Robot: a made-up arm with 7 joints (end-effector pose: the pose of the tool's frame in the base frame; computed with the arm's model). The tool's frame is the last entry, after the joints.
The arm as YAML. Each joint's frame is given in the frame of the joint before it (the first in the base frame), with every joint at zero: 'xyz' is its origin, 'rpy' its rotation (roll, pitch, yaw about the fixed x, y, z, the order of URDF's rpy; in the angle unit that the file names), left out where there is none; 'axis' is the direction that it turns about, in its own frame. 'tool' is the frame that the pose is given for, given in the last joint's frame.
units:
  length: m
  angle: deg
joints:
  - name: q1
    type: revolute
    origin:
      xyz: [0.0, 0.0, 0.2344]
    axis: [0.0, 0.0, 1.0]
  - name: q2
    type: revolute
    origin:
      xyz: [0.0, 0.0, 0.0]
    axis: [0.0, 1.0, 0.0]
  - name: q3
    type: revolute
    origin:
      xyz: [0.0, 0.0, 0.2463]
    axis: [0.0, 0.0, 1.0]
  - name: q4
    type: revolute
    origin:
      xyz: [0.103, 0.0, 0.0]
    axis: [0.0, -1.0, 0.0]
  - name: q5
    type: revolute
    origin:
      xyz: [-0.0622, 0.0, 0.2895]
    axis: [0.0, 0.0, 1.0]
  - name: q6
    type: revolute
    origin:
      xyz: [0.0, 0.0, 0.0]
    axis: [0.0, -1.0, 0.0]
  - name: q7
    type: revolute
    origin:
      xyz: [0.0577, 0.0, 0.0]
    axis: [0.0, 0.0, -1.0]
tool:
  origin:
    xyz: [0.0, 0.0, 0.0]
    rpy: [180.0, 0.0, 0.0]
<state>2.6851 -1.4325 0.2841 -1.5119 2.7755 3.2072 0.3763</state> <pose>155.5 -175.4 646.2 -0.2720 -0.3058 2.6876</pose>
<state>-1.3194 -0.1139 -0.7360 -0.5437 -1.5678 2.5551 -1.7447</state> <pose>-74.0 -151.3 806.3 0.9432 -0.3247 -2.1963</pose>
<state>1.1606 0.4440 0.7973 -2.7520 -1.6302 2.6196 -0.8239</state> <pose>-162.0 215.0 143.0 -1.6298 2.4167 0.0489</pose>
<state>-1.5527 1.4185 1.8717 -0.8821 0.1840 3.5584 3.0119</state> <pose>237.0 -484.3 370.8 1.3869 0.1843 0.6152</pose>
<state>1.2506 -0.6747 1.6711 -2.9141 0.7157 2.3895 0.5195</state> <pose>-245.9 116.9 193.4 1.9632 2.0387 0.5060</pose>
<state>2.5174 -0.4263 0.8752 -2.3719 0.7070 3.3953 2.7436</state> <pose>-306.9 -99.9 454.6 -2.4084 -0.0354 1.8696</pose>
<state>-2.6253 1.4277 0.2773 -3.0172 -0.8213 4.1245 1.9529</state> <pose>0.6 -93.6 37.3 0.9765 1.8600 -0.0883</pose>
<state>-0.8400 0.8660 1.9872 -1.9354 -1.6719 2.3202 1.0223</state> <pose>285.0 252.6 513.4 -2.3017 -0.7180 -1.4840</pose>
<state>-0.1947 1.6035 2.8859 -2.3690 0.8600 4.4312 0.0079</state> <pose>154.5 63.6 535.0 -0.9268 0.6460 0.2320</pose>
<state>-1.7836 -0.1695 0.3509 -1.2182 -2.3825 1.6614 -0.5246</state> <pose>75.9 -329.3 713.8 0.4847 -0.7298 -1.6155</pose>
